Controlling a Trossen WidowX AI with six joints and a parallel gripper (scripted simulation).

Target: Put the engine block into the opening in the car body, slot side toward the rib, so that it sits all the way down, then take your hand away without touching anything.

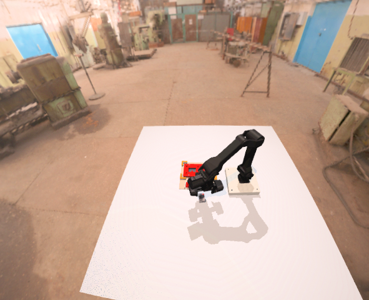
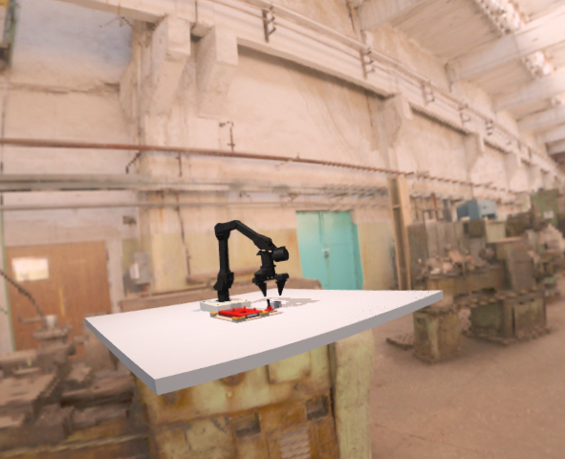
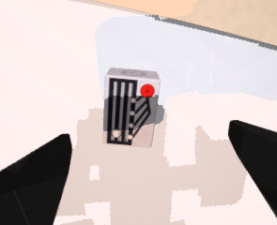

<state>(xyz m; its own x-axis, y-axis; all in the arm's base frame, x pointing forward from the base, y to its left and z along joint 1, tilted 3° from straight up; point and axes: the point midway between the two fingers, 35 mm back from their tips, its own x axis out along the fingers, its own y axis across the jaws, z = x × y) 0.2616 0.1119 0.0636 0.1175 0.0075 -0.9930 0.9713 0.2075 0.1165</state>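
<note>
The engine block lies 40 mm below my gripper tip and 20 mm ahead of it.
</note>
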